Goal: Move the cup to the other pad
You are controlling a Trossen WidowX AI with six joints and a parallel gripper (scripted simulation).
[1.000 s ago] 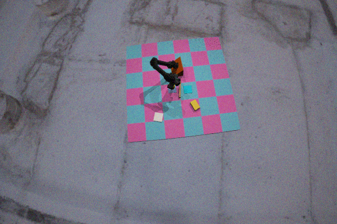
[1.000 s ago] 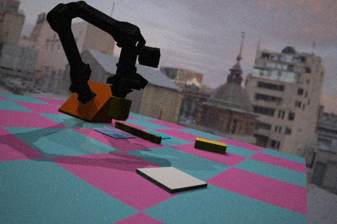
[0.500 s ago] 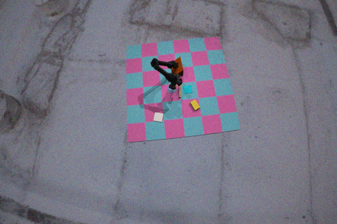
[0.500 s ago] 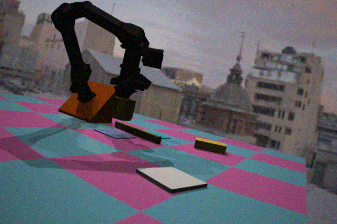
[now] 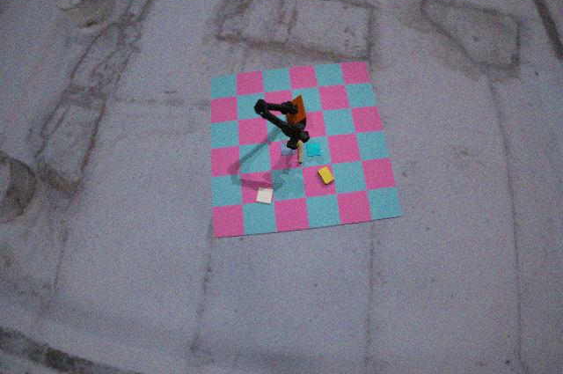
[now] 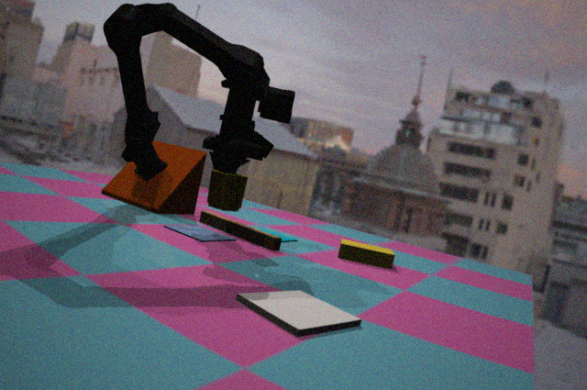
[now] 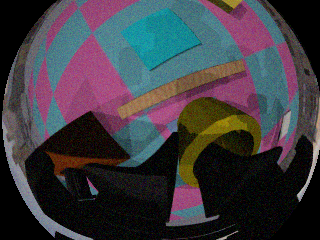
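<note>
Now: the cyan pad 130 mm to the left of my gripper tip, 90 mm below it and 30 mm ahead of it. From my gripper tip the other things lie so: cup (20 mm ahead, 10 mm to the right); then tan bar (80 mm below, 40 mm to the left, 30 mm ahead); then pale blue pad (90 mm below, 60 mm to the right, 30 mm ahead).
</note>
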